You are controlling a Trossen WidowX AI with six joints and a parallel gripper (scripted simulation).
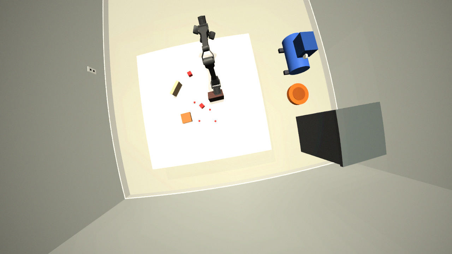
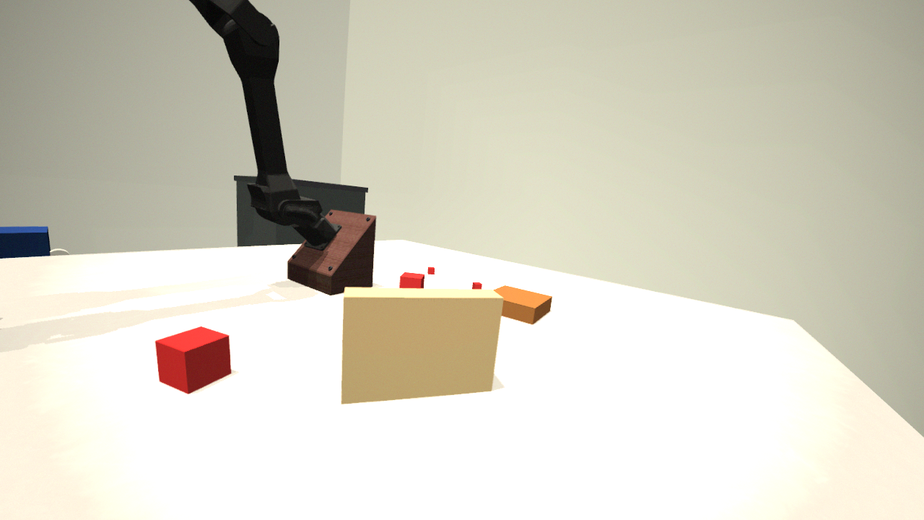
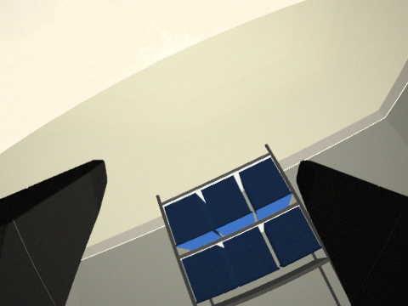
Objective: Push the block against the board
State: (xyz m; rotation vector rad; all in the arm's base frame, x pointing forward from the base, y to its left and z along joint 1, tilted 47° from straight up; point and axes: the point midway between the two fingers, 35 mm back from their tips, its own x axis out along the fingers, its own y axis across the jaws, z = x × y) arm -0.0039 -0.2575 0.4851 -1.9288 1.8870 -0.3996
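Right now my gripper tip is 41 cm short of the board, 39 cm to the right of it and 15 cm above it. From my gripper tip the other things lie so: square block: 70 cm to the left, 38 cm ahead, 19 cm below.
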